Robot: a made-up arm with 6 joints. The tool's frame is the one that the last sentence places.
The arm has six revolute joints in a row. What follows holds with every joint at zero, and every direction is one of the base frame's. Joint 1 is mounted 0.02 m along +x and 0.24 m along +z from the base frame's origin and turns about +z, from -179.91 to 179.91 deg. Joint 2 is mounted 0.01 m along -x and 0.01 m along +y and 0.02 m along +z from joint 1 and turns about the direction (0, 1, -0.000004), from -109.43 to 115.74 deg. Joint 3 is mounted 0.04 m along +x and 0.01 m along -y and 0.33 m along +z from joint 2 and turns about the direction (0, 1, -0.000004), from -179.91 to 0.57 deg. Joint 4 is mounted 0.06 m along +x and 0.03 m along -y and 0.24 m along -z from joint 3 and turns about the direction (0, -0.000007, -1), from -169.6 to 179.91 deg. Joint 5 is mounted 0.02 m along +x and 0.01 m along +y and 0.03 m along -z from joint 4 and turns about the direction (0, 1, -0.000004), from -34.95 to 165.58 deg. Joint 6 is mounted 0.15 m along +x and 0.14 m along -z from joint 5 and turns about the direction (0, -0.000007, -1), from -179.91 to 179.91 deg. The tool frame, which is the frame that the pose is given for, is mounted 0.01 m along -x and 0.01 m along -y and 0.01 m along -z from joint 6; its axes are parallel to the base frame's.
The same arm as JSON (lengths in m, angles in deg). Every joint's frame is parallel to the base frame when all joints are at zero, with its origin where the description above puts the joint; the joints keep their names.
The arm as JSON. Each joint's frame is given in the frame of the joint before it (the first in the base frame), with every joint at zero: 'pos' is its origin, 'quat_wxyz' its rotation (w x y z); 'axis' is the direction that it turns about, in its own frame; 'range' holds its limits. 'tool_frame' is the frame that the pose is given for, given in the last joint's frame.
{"length_unit": "m", "angle_unit": "deg", "joints": [{"joint": "joint 1", "pos": [0.02, 0.0, 0.24], "quat_wxyz": [1.0, 0.0, 0.0, 0.0], "axis": "+z", "range": [-179.91, 179.91]}, {"joint": "joint 2", "pos": [-0.01, 0.01, 0.02], "quat_wxyz": [1.0, 0.0, 0.0, 0.0], "axis": "+y", "range": [-109.43, 115.74]}, {"joint": "joint 3", "pos": [0.04, -0.01, 0.33], "quat_wxyz": [1.0, 0.0, 0.0, 0.0], "axis": "+y", "range": [-179.91, 0.57]}, {"joint": "joint 4", "pos": [0.06, -0.03, -0.24], "quat_wxyz": [1.0, 0.0, 0.0, 0.0], "axis": "-z", "range": [-169.6, 179.91]}, {"joint": "joint 5", "pos": [0.02, 0.01, -0.03], "quat_wxyz": [1.0, 0.0, 0.0, 0.0], "axis": "+y", "range": [-34.95, 165.58]}, {"joint": "joint 6", "pos": [0.15, 0.0, -0.14], "quat_wxyz": [1.0, 0.0, 0.0, 0.0], "axis": "-z", "range": [-179.91, 179.91]}], "tool_frame": {"pos": [-0.01, -0.01, -0.01], "quat_wxyz": [1.0, 0.0, 0.0, 0.0]}}
